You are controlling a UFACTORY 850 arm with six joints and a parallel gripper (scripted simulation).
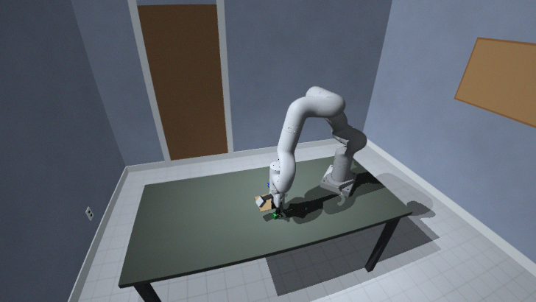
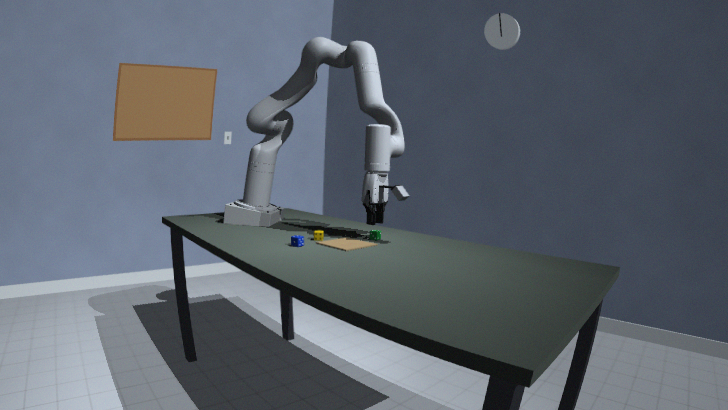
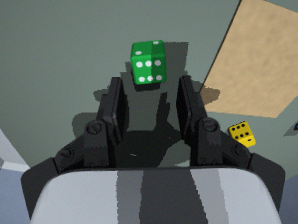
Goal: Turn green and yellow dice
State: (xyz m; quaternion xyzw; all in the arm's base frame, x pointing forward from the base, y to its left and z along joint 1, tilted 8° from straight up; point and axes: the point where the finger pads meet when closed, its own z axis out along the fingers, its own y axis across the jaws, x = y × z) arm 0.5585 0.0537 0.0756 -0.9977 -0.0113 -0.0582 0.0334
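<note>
Now: the green die 60 mm below my hand. Also, from my hand: tan mat: 140 mm to the right, 70 mm below, 20 mm behind; then yellow die: 150 mm to the right, 120 mm behind, 60 mm below; then blue die: 270 mm to the right, 110 mm behind, 60 mm below.
</note>
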